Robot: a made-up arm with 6 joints.
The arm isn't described. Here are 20 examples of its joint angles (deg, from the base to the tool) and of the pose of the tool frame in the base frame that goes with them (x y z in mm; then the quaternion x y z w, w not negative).
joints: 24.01 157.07 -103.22 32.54 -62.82 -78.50
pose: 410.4 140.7 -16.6 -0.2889 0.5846 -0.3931 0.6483
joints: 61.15 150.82 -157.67 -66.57 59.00 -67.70
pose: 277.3 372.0 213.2 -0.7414 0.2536 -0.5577 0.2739
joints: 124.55 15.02 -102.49 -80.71 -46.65 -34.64
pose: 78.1 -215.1 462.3 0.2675 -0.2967 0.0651 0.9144
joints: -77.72 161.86 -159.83 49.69 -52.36 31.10
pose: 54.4 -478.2 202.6 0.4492 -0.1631 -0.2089 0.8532
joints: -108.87 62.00 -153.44 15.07 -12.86 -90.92
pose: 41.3 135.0 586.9 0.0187 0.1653 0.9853 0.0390
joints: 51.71 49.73 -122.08 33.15 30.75 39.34
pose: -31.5 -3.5 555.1 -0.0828 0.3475 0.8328 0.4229
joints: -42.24 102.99 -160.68 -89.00 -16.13 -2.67
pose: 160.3 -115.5 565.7 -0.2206 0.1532 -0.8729 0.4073
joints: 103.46 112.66 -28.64 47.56 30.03 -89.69
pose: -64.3 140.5 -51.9 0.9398 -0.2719 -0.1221 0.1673
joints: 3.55 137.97 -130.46 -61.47 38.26 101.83
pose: 467.5 -15.0 182.9 0.4386 0.6875 0.0090 0.5788
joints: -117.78 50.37 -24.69 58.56 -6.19 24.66
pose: -104.4 -182.4 164.0 0.7871 -0.1725 -0.2117 0.5531
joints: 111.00 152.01 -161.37 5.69 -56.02 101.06
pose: -151.1 412.0 313.5 -0.0304 -0.1735 -0.9403 0.2913
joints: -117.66 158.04 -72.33 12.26 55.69 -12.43
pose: -75.9 -175.3 -154.5 -0.7808 -0.4833 -0.3793 0.1133
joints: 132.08 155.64 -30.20 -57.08 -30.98 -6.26
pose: -68.8 24.5 -146.3 0.9671 0.0715 -0.1148 0.2154
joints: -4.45 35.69 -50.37 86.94 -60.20 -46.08
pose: 112.8 -78.7 342.1 0.5613 0.2819 -0.0482 0.7766
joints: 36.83 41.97 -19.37 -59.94 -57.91 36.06
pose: 96.8 146.2 203.8 -0.4980 0.3607 0.4163 0.6698
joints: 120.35 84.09 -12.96 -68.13 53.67 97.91
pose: -9.4 135.3 15.7 -0.5841 0.7003 -0.0863 0.4012
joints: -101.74 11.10 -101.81 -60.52 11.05 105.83
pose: 33.2 226.2 472.2 0.0216 -0.0809 -0.4674 0.8800
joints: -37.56 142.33 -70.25 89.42 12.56 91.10
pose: 258.2 -176.3 -101.9 -0.9282 0.2973 -0.2203 0.0393
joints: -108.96 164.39 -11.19 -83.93 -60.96 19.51
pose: 77.2 9.4 -56.8 0.5223 0.6280 0.3971 0.4185
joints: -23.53 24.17 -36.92 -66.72 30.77 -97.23
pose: 106.4 -87.7 292.5 0.5479 -0.4064 0.7061 0.1901
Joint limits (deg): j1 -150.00..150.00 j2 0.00..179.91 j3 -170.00..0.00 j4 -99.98..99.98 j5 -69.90..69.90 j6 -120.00..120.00
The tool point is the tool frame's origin. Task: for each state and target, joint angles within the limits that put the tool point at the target. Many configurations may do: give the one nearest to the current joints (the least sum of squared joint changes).
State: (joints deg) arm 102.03 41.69 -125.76 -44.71 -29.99 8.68
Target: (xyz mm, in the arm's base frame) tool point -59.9 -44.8 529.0
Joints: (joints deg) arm 84.40 43.11 -104.09 -60.52 -52.11 8.68
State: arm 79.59 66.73 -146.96 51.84 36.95 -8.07
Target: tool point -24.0 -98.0 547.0
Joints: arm 99.53 48.24 -135.07 40.92 49.07 -8.07
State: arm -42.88 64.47 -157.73 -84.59 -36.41 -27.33
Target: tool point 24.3 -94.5 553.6
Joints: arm -81.44 62.87 -114.19 -85.93 -7.21 -27.33
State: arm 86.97 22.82 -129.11 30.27 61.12 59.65
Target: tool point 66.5 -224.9 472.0
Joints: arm 113.09 23.64 -130.49 23.38 57.70 59.65
